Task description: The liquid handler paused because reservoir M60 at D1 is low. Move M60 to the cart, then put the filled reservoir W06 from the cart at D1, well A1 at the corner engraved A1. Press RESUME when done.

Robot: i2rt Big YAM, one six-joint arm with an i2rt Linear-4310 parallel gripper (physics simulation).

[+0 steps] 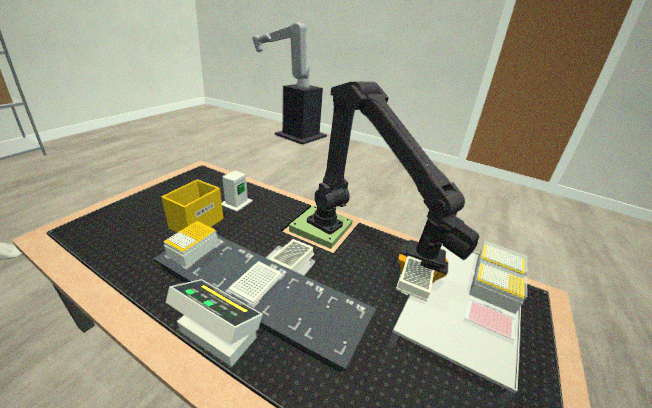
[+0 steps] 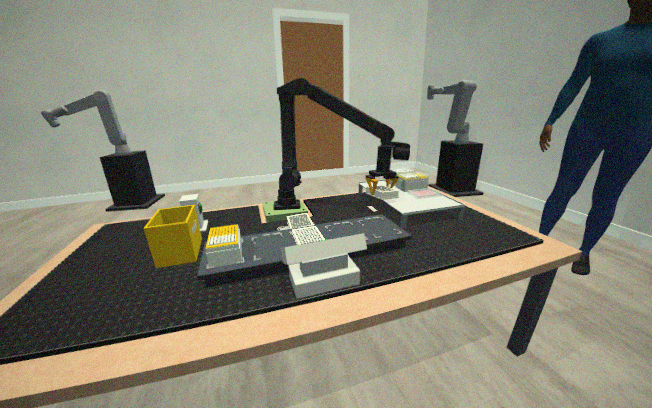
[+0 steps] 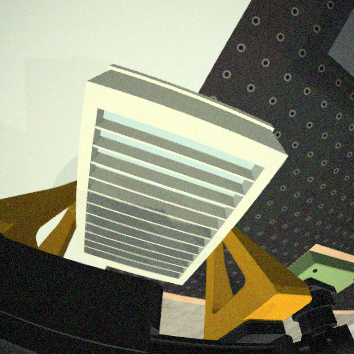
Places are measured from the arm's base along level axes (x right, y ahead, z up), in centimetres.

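Pixels of known places: gripper, fingertip midpoint: (image 1: 415,277) (image 3: 152,201); arm's base, link origin: (image 1: 324,223) (image 2: 287,206).
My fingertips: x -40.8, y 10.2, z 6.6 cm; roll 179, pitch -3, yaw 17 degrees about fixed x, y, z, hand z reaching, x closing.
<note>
For each thing: its top centre in the pictures, then the offset to it from my fingertips. "*": a spot on its surface instead. Level surfaces: height alone.
- white reservoir, top centre: (image 3: 150,231) (image 1: 418,271) (image 2: 382,187) dy +0.8, dx -0.2, dz +3.3 cm
- white cart, top centre: (image 1: 467,295) (image 2: 405,191) dy -5.4, dx -14.1, dz -1.6 cm
- similar ribbed reservoir, top centre: (image 1: 292,252) (image 2: 299,219) dy +12.9, dx +35.9, dz -3.8 cm
- dark deck, surface height: dz -3.5 cm
- small white box with a green button, surface spot: (image 1: 241,188) * dy +2.1, dx +74.5, dz +0.1 cm
- yellow waste bin, top centre: (image 2: 171,215) (image 1: 191,192) dy +22.2, dx +76.8, dz +5.3 cm
- tip rack, top centre: (image 2: 222,233) (image 1: 190,234) dy +33.9, dx +58.3, dz +3.0 cm
- white plate, top centre: (image 1: 255,280) (image 2: 308,235) dy +29.7, dx +33.9, dz -2.0 cm
- display unit, surface spot: (image 1: 215,310) * dy +45.8, dx +28.0, dz +5.0 cm
- pink plate, top centre: (image 1: 491,317) (image 2: 424,191) dy -0.9, dx -21.5, dz -0.8 cm
A white reservoir (image 1: 418,278) (image 2: 383,191) (image 3: 150,200) with parallel ribs and pale blue liquid between them is in my gripper (image 1: 421,270) (image 2: 382,187) (image 3: 152,201), which is shut on its two sides. No label on it is readable. It is held a little above the rear left part of the white cart (image 1: 450,340) (image 2: 425,204) (image 3: 45,30). A similar ribbed reservoir (image 1: 294,254) (image 2: 299,221) stands behind the dark deck (image 1: 320,325) (image 2: 270,246). The D1 place, at the deck's right end, holds no labware. A small white box with a green button (image 1: 241,188) stands behind the waste bin.
The yellow waste bin (image 1: 192,207) (image 2: 172,237) is at the left. A tip rack (image 1: 190,242) (image 2: 223,245) and a white plate (image 1: 255,282) stand on the deck. A display unit (image 1: 215,310) (image 2: 325,275) is in front. Tip racks (image 1: 500,285) and a pink plate (image 1: 491,319) are on the cart.
</note>
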